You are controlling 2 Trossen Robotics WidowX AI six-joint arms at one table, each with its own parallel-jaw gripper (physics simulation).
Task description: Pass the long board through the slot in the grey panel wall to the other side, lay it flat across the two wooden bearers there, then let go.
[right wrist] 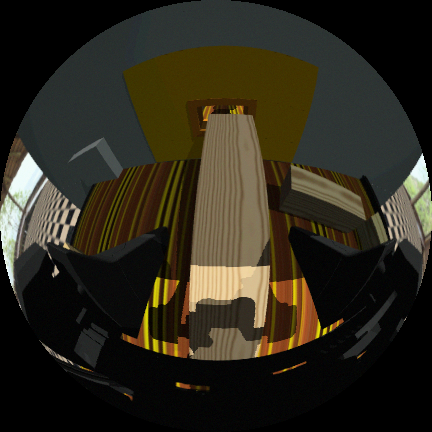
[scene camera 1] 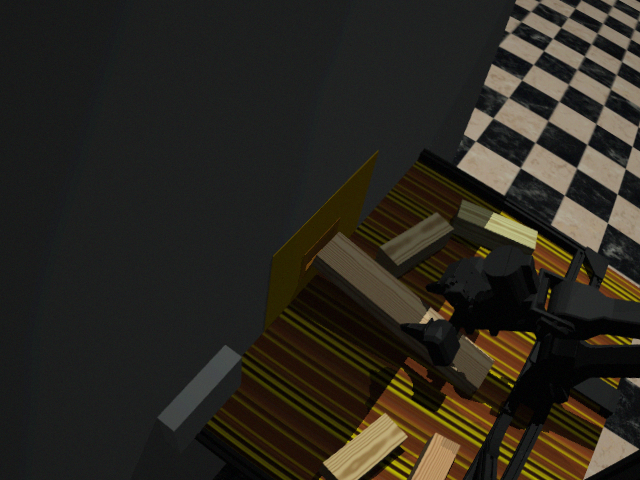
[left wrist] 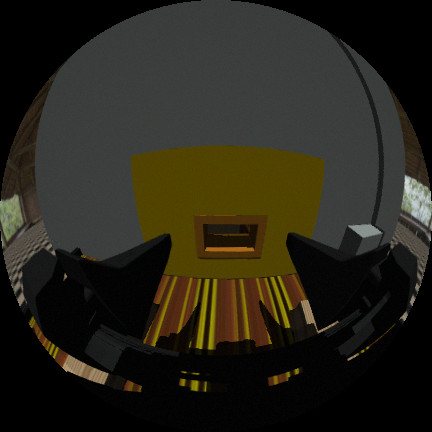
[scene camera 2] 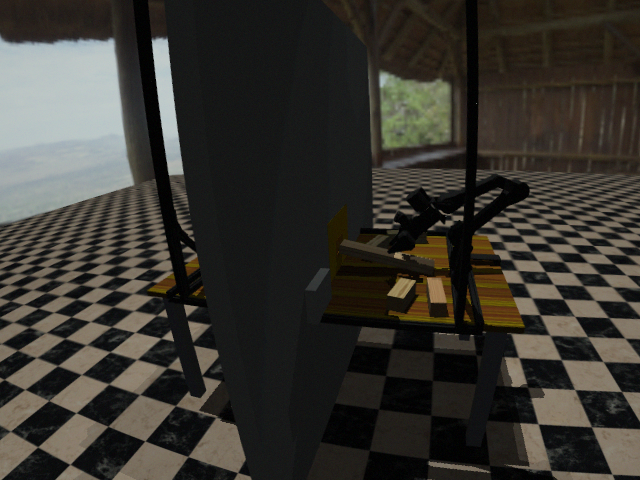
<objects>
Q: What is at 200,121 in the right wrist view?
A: A slot.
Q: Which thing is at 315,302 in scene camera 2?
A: A grey block.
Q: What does my left gripper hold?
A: Nothing.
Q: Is my left gripper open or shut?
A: Open.
</objects>
